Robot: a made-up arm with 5 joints. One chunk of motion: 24 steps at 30 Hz.
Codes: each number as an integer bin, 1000 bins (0 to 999) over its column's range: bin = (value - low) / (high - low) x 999, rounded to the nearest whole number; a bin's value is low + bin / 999 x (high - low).
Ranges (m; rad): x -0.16..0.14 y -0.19..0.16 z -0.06..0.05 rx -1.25..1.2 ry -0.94..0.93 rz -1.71..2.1
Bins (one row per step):
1: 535 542 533 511 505 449
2: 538 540 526 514 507 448
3: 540 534 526 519 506 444
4: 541 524 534 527 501 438
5: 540 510 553 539 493 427
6: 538 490 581 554 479 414
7: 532 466 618 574 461 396
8: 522 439 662 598 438 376
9: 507 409 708 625 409 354
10: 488 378 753 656 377 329
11: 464 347 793 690 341 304
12: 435 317 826 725 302 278
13: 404 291 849 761 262 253
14: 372 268 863 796 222 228
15: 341 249 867 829 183 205
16: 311 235 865 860 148 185
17: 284 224 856 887 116 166
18: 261 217 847 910 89 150
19: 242 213 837 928 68 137
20: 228 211 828 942 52 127
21: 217 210 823 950 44 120
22: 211 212 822 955 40 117
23: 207 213 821 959 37 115
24: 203 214 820 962 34 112
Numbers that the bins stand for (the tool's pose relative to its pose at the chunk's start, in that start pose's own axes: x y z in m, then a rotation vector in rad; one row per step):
1: 0.0007 -0.0001 -0.0013 0.0032 0.0053 0.0024
2: 0.0016 -0.0008 -0.0021 0.0106 0.0090 -0.0014
3: 0.0022 -0.0029 -0.0021 0.0228 0.0072 -0.0167
4: 0.0025 -0.0064 -0.0012 0.0424 -0.0022 -0.0395
5: 0.0022 -0.0113 0.0009 0.0719 -0.0172 -0.0815
6: 0.0016 -0.0183 0.0040 0.1087 -0.0434 -0.1311
7: -0.0002 -0.0267 0.0080 0.1577 -0.0771 -0.1997
8: -0.0032 -0.0362 0.0129 0.2166 -0.1201 -0.2760
9: -0.0077 -0.0467 0.0180 0.2828 -0.1744 -0.3599
10: -0.0135 -0.0576 0.0229 0.3588 -0.2343 -0.4553
11: -0.0207 -0.0684 0.0273 0.4422 -0.3017 -0.5506
12: -0.0294 -0.0789 0.0310 0.5280 -0.3747 -0.6498
13: -0.0387 -0.0880 0.0335 0.6163 -0.4496 -0.7451
14: -0.0483 -0.0961 0.0350 0.7022 -0.5244 -0.8405
15: -0.0576 -0.1028 0.0355 0.7831 -0.5974 -0.9282
16: -0.0666 -0.1077 0.0352 0.8591 -0.6630 -1.0044
17: -0.0747 -0.1115 0.0343 0.9253 -0.7229 -1.0769
18: -0.0816 -0.1140 0.0333 0.9817 -0.7734 -1.1379
19: -0.0873 -0.1154 0.0322 1.0259 -0.8127 -1.1875
20: -0.0915 -0.1161 0.0312 1.0602 -0.8427 -1.2256
21: -0.0948 -0.1164 0.0306 1.0798 -0.8576 -1.2523
22: -0.0966 -0.1157 0.0305 1.0921 -0.8651 -1.2638
23: -0.0978 -0.1154 0.0304 1.1019 -0.8707 -1.2714
24: -0.0990 -0.1150 0.0303 1.1093 -0.8764 -1.2829

